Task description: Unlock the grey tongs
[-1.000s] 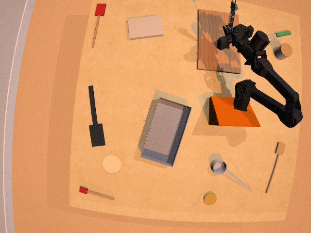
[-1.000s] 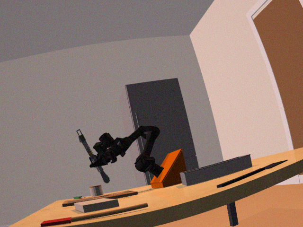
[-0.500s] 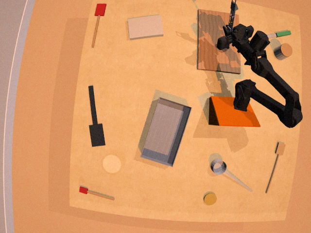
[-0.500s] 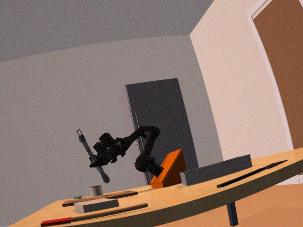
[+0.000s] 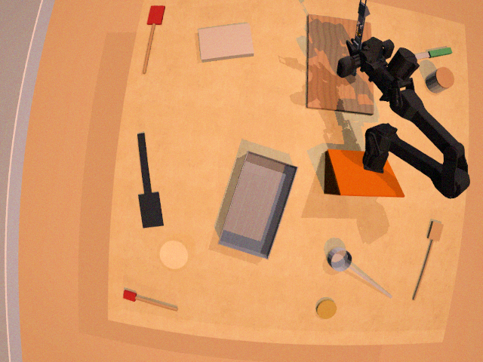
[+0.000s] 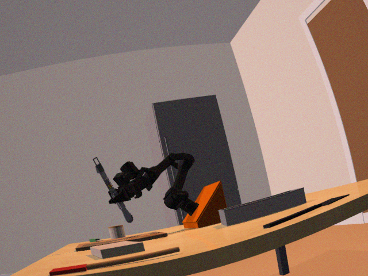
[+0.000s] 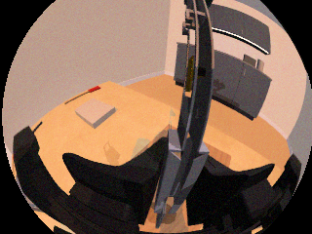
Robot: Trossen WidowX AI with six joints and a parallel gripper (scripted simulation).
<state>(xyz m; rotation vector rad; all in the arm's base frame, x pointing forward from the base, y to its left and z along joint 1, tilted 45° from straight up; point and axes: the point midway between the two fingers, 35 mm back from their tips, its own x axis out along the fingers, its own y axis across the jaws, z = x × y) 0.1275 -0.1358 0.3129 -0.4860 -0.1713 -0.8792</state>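
Now: the wooden board 16 cm below my gripper tip and 3 cm behind it. Also, from my gripper tip: black spatula 56 cm to the left, 53 cm ahead, 17 cm below; grey roasting tin 54 cm to the left, 16 cm ahead, 14 cm below.
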